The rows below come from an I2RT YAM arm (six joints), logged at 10 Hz.
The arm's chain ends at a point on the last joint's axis. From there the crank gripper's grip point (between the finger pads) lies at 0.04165 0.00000 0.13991 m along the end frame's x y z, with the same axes.
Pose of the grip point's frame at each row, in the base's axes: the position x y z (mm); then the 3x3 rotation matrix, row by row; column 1 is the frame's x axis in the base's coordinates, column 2 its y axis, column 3 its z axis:
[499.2 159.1 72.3], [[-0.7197 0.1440 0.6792], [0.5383 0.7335 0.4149], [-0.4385 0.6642 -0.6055]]
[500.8 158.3 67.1], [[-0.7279 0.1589 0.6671], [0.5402 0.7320 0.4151], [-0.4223 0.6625 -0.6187]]
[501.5 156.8 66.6], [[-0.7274 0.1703 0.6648], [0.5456 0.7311 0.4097], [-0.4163 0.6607 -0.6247]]
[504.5 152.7 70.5], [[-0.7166 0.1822 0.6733], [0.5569 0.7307 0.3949], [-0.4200 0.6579 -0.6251]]
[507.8 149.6 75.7], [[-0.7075 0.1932 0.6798], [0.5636 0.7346 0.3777], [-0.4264 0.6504 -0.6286]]
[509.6 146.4 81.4], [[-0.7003 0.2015 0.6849], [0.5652 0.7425 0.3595], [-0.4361 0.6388 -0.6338]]
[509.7 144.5 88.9], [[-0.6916 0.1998 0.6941], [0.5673 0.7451 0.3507], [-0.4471 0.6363 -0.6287]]
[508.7 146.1 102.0], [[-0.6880 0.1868 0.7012], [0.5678 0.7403 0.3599], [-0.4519 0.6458 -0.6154]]
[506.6 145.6 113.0], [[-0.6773 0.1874 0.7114], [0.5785 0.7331 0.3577], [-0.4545 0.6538 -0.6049]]
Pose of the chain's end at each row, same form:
[434.1 78.6 175.3], [[-0.7197 0.1440 0.6792], [0.5383 0.7335 0.4149], [-0.4385 0.6642 -0.6055]]
[437.8 77.7 171.3], [[-0.7279 0.1589 0.6671], [0.5402 0.7320 0.4151], [-0.4223 0.6625 -0.6187]]
[438.8 76.8 171.3], [[-0.7274 0.1703 0.6648], [0.5456 0.7311 0.4097], [-0.4163 0.6607 -0.6247]]
[440.1 74.3 175.5], [[-0.7166 0.1822 0.6733], [0.5569 0.7307 0.3949], [-0.4200 0.6579 -0.6251]]
[442.2 73.3 181.4], [[-0.7075 0.1932 0.6798], [0.5636 0.7346 0.3777], [-0.4264 0.6504 -0.6286]]
[442.9 72.6 188.2], [[-0.7003 0.2015 0.6849], [0.5652 0.7425 0.3595], [-0.4361 0.6388 -0.6338]]
[441.4 71.8 195.5], [[-0.6916 0.1998 0.6941], [0.5673 0.7451 0.3507], [-0.4471 0.6363 -0.6287]]
[439.3 72.1 206.9], [[-0.6880 0.1868 0.7012], [0.5678 0.7403 0.3599], [-0.4519 0.6458 -0.6154]]
[435.3 71.5 216.6], [[-0.6773 0.1874 0.7114], [0.5785 0.7331 0.3577], [-0.4545 0.6538 -0.6049]]

